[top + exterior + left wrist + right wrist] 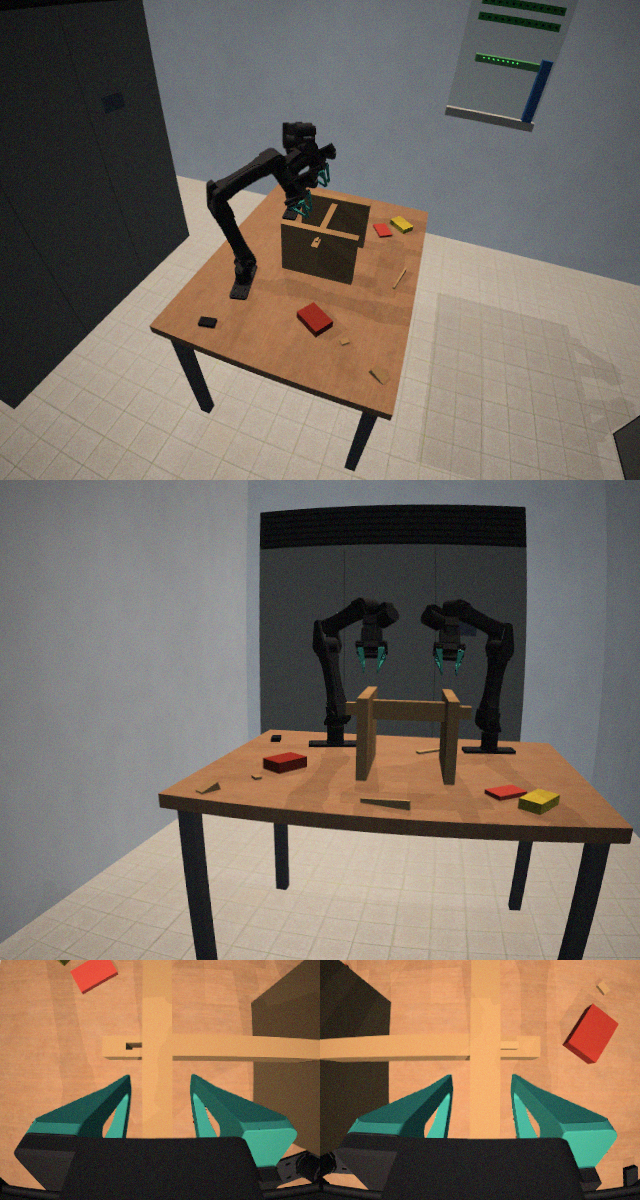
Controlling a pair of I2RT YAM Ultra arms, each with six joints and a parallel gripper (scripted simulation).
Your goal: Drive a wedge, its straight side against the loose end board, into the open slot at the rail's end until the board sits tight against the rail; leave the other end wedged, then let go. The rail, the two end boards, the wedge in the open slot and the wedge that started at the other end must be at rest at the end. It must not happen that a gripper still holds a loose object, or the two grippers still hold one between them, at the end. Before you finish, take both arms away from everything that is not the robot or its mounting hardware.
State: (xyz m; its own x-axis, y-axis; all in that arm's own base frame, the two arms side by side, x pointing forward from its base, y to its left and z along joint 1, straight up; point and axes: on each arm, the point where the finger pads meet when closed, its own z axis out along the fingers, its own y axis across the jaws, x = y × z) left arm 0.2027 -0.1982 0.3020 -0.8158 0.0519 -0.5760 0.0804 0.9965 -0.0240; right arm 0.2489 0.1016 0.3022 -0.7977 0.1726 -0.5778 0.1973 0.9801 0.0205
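The rail lies 120 mm to the right of my left hand, 120 mm below it and 50 mm ahead of it. The rest, counted from my left hand: chip: 550 mm to the right, 300 mm below, 250 mm ahead; black block: 640 mm to the right, 290 mm below, 250 mm behind; flat red block: 300 mm below, 270 mm ahead, 160 mm to the left.
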